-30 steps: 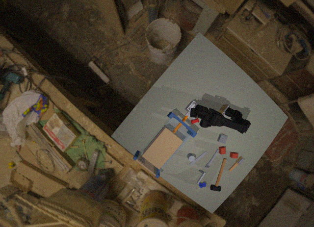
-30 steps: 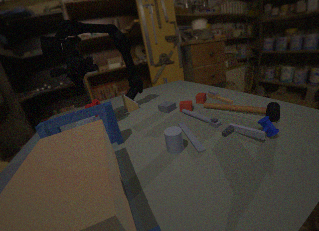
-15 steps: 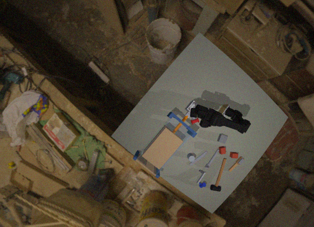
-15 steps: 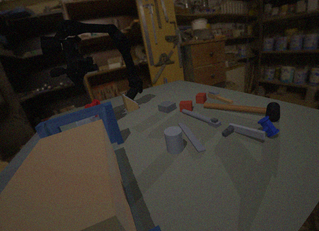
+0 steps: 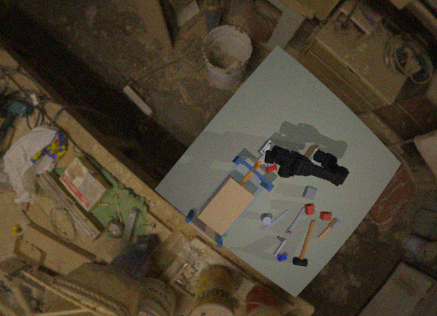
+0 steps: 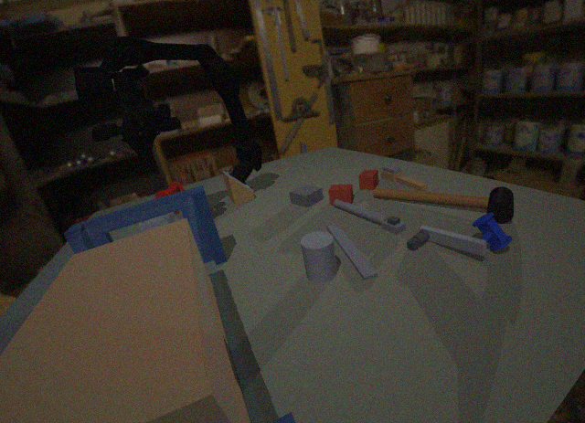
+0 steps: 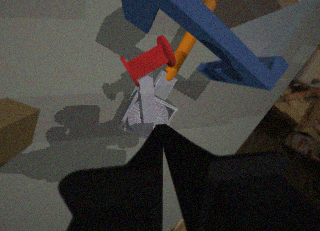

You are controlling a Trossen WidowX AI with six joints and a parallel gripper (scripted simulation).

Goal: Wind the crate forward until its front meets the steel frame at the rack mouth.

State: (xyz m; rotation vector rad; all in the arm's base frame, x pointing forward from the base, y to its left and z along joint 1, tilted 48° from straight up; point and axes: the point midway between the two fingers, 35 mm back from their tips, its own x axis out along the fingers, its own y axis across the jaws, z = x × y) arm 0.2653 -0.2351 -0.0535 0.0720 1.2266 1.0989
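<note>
Right now my gripper tip is 8 cm above the red knob, 4 cm to the right of it and 4 cm short of it. Also, from my gripper tip: grey winch (18 cm below, 5 cm behind, 4 cm to the right); blue steel frame (12 cm ahead, 11 cm below, 1 cm to the right); red-knobbed handle (11 cm below, 2 cm ahead, 1 cm to the left).
</note>
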